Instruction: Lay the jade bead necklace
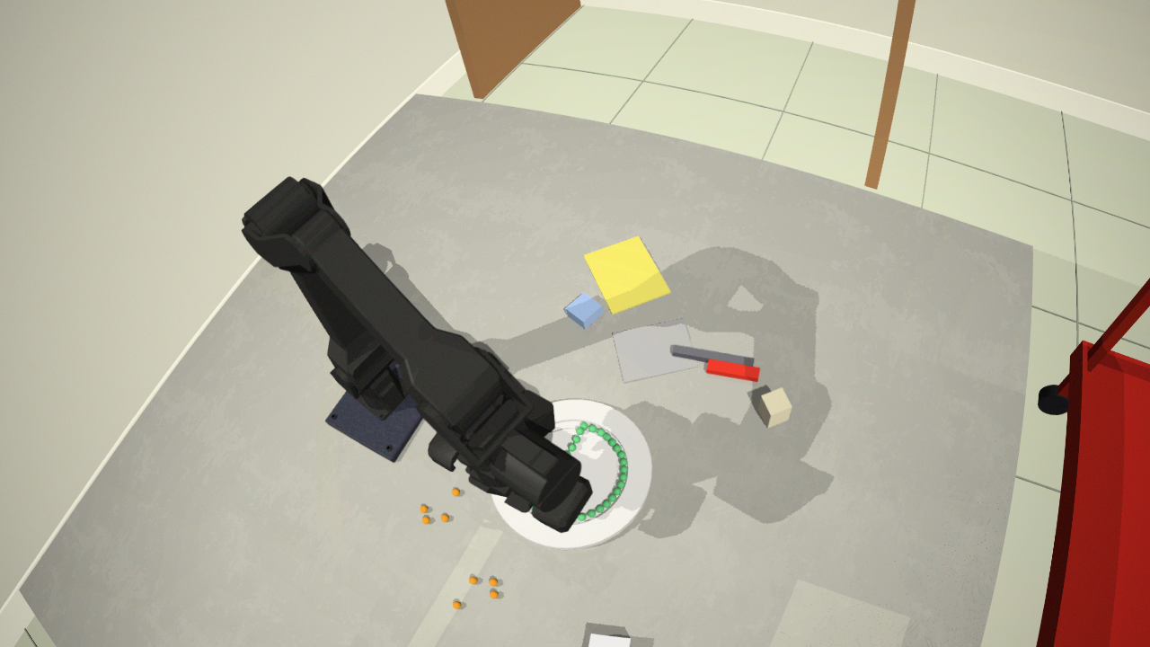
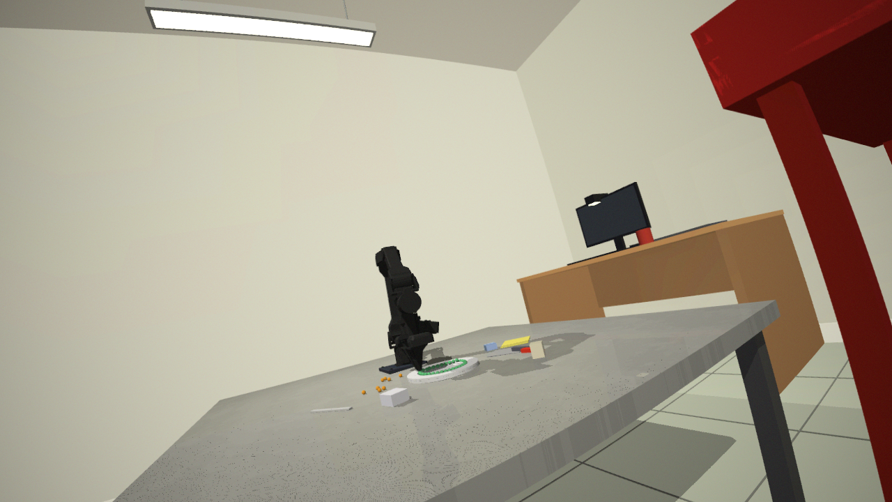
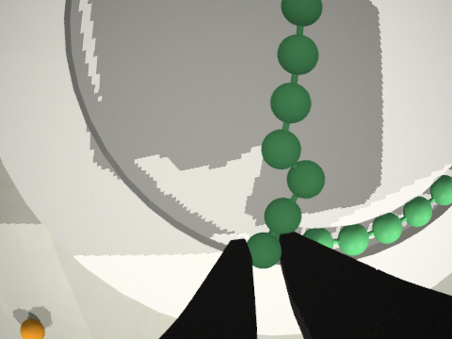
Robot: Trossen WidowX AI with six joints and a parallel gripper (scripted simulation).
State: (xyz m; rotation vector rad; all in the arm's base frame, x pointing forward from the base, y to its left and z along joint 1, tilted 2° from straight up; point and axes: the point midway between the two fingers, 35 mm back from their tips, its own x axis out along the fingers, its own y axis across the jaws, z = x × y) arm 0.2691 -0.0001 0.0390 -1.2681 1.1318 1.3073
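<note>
My gripper tip is now 2 cm short of the inner disc, 6 cm to the right of it and 1 cm above it. The rest, counted from my gripper tip: grey rod: 11 cm ahead, 24 cm to the right, 2 cm below; grey sheet: 27 cm to the left, 2 cm below; bead board: 2 cm ahead, 6 cm to the left, 1 cm below.
</note>
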